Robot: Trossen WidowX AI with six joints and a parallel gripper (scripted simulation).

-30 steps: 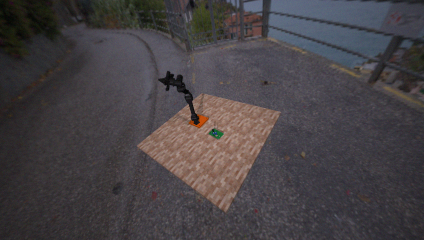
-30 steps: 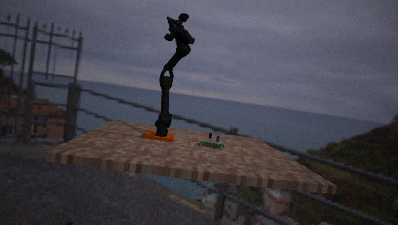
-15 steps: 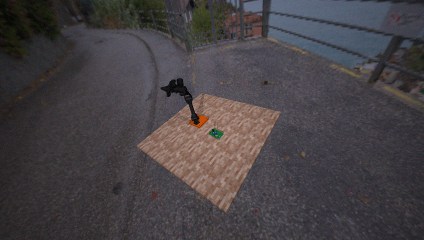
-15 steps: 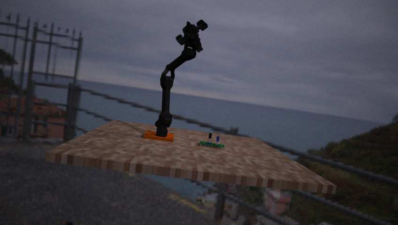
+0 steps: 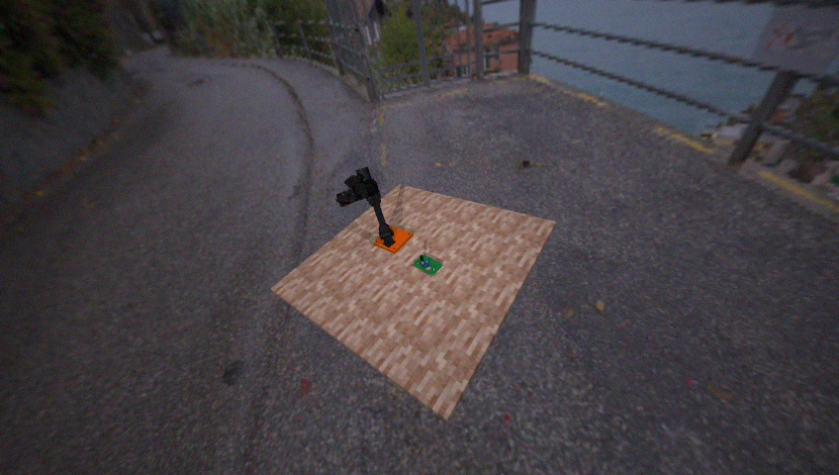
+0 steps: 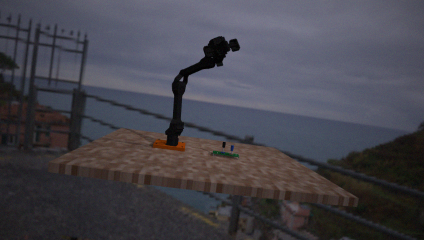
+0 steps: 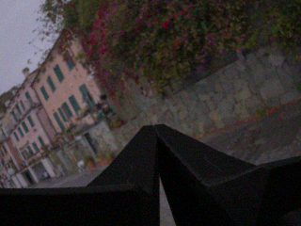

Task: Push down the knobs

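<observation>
The black knob is 80 mm ahead of my gripper tip, 300 mm to the left of it and 560 mm below it. Also, from my gripper tip: blue knob 130 mm ahead, 300 mm to the left, 570 mm below.
</observation>
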